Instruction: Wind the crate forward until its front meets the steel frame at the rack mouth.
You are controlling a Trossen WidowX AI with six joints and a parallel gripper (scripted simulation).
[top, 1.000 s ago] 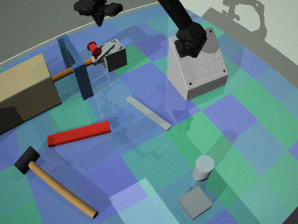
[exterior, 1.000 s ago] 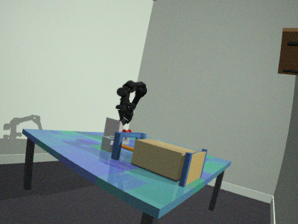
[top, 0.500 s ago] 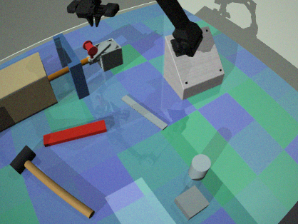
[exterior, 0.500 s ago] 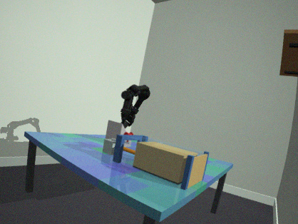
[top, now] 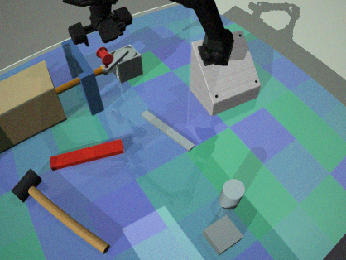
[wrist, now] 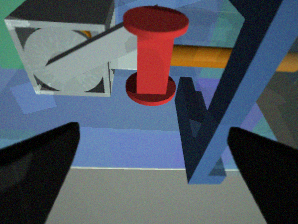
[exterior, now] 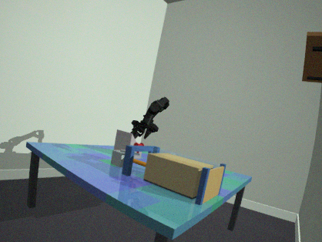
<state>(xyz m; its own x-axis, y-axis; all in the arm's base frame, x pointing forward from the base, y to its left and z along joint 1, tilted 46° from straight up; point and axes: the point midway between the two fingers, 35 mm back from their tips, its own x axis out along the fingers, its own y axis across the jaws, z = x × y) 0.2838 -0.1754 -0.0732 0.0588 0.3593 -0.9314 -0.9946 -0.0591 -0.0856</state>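
My gripper tip is now 10 mm to the right of the red knob and 70 mm above it. Also, from my gripper tip: grey flat bar: 90 mm behind, 270 mm to the left, 200 mm below; then crank handle: 30 mm behind, 10 mm to the right, 100 mm below; then grey winch: 100 mm behind, 50 mm to the right, 170 mm below.
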